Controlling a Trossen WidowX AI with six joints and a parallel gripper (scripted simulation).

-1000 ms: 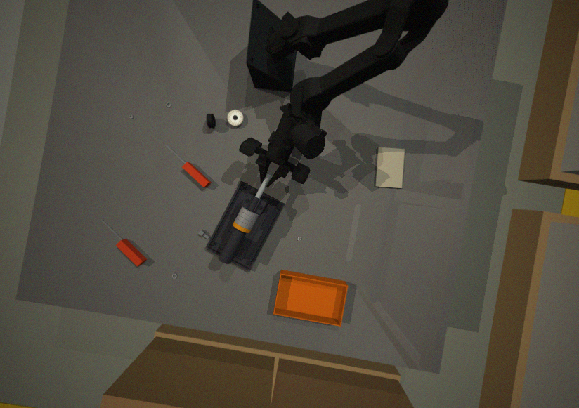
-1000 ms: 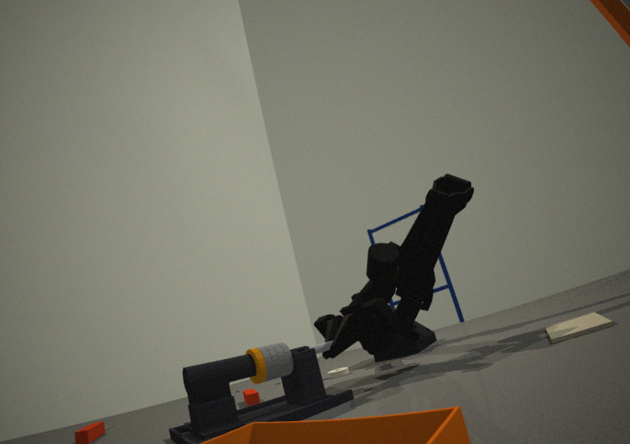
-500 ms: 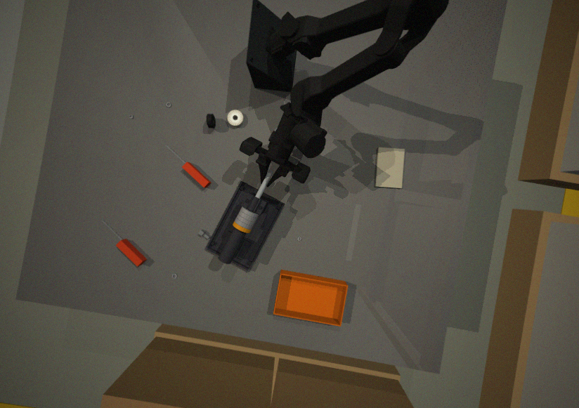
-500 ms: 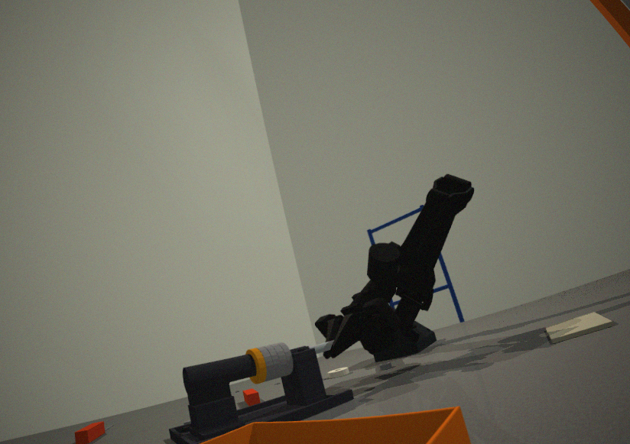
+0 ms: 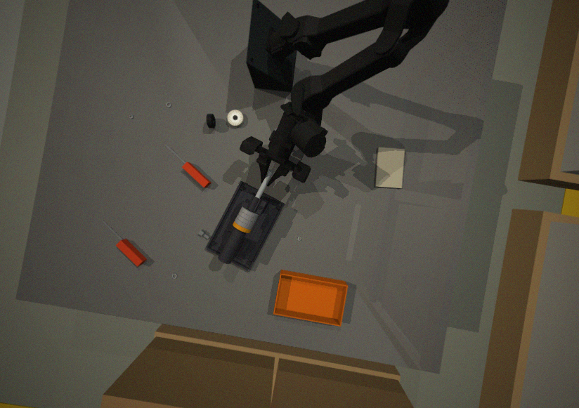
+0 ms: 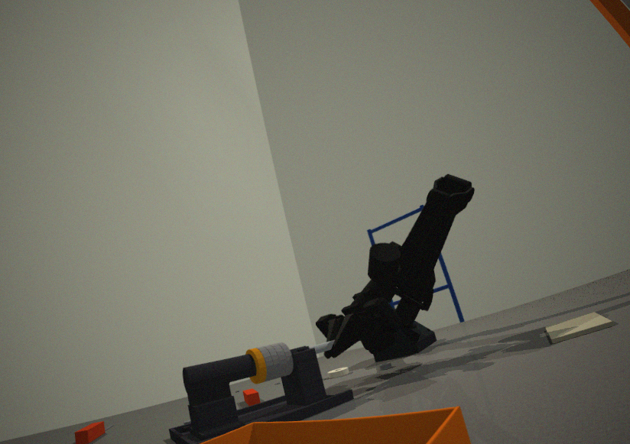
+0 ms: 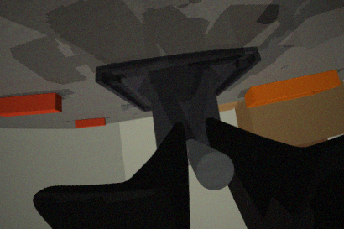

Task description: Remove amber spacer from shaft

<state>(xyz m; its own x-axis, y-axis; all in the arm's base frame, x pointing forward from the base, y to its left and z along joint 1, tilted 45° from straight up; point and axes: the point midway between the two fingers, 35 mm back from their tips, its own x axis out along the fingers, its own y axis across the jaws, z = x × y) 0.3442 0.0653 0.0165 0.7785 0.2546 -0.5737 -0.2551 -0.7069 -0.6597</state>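
Now: the shaft 50 mm ahead of my gripper tip, 20 mm above it and 10 mm to the right of it. Also, from my gripper tip: orange tray: 300 mm ahead, 200 mm to the left, 50 mm below; black ring: 200 mm to the right, 150 mm behind, 40 mm below; amber spacer: 130 mm ahead, 30 mm to the right, 20 mm above.
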